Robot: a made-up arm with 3 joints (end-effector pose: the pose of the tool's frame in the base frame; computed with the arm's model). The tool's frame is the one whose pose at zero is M. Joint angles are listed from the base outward.
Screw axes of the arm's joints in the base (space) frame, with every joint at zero. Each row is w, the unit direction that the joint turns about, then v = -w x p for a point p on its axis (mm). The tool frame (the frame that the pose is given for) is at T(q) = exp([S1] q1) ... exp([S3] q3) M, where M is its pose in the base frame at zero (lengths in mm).
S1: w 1 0 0 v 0 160.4 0
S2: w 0 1 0 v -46.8 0 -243.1
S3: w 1 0 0 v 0 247.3 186.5
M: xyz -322.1 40.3 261.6 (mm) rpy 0 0 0 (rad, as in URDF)
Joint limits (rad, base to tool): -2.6..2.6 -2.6..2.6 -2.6..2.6
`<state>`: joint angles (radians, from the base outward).
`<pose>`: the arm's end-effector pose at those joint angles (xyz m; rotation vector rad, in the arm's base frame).
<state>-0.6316 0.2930 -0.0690</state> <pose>-0.2612 0.0918 0.2169 -0.6955 0.2873 -0.0830</pose>
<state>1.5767 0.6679 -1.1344</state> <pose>-0.3045 0.0643 0.0831 0.4256 0.1438 0.6577</pose>
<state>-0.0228 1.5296 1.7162</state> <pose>0.1761 -0.2338 0.1485 1.3198 1.0909 -1.2917</pose>
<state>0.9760 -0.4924 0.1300</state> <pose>-0.4281 -0.0327 0.2266 1.0826 -0.4723 -0.2126</pose>
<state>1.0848 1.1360 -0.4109</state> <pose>-0.1648 0.0039 0.1890 0.5988 0.8474 0.7860</pose>
